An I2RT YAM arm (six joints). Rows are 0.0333 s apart.
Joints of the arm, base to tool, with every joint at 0 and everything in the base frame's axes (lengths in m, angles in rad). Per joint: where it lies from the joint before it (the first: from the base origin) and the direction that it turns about. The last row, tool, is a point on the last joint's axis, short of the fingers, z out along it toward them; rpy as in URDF.
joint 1: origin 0 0 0.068 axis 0 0 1
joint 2: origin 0.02 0.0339 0.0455 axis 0 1 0
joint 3: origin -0.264 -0.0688 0 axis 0 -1 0
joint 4: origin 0.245 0.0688 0.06 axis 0 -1 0
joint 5: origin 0.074 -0.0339 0.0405 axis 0 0 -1
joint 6: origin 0.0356 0 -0.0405 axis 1 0 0
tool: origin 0 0 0 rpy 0 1.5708 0
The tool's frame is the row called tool.
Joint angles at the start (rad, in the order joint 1, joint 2, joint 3, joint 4, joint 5, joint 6): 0.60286, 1.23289, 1.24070, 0.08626, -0.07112, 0.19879
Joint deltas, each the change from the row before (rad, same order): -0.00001, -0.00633, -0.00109, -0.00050, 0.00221, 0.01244; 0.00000, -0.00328, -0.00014, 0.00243, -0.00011, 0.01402; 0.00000, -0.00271, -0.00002, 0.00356, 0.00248, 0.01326; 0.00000, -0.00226, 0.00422, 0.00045, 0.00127, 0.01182; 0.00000, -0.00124, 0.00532, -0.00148, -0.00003, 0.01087
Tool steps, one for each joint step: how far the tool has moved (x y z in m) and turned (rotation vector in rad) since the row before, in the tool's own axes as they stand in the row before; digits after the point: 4 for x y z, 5 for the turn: -0.0014, 0.0003, -0.0018, 0.00121, -0.00508, 0.01211; -0.0011, 0.0003, -0.0010, -0.00131, -0.00540, 0.01364; -0.0012, 0.0002, -0.0008, 0.00098, -0.00664, 0.01284; -0.0022, 0.0005, -0.0008, -0.00044, -0.00702, 0.01136; -0.0020, 0.0006, -0.0006, -0.00131, -0.00490, 0.01054
